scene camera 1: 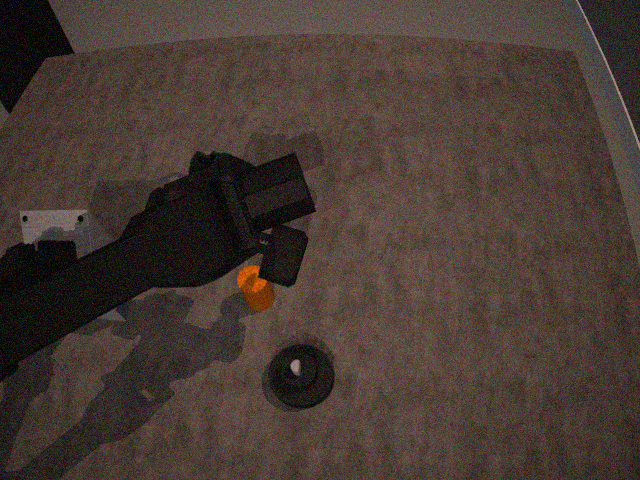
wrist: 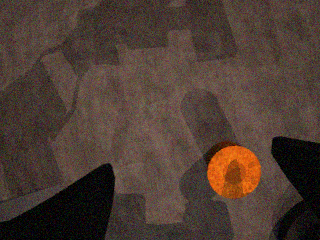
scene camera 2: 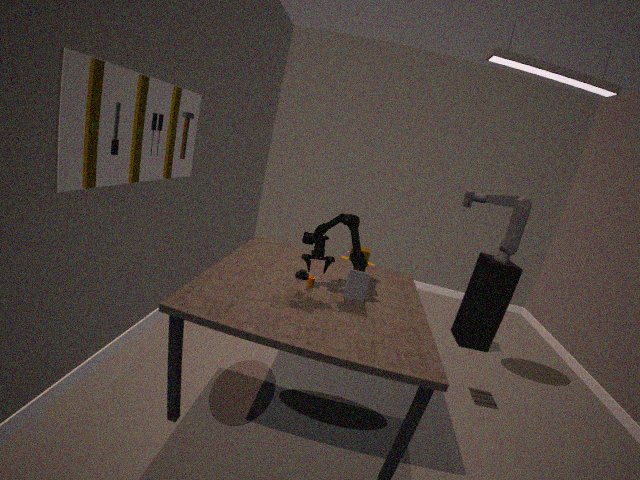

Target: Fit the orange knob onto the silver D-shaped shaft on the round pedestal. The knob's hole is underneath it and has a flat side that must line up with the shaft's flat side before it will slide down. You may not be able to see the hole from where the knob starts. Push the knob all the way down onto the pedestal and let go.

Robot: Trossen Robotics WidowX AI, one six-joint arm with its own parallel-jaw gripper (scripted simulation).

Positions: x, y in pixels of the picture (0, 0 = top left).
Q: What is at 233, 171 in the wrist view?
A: An orange knob.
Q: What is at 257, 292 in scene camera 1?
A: An orange knob.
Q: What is my gripper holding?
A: Nothing.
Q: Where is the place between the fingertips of my gripper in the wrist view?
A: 195, 159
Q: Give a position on a D-shaft pedestal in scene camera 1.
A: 301, 376
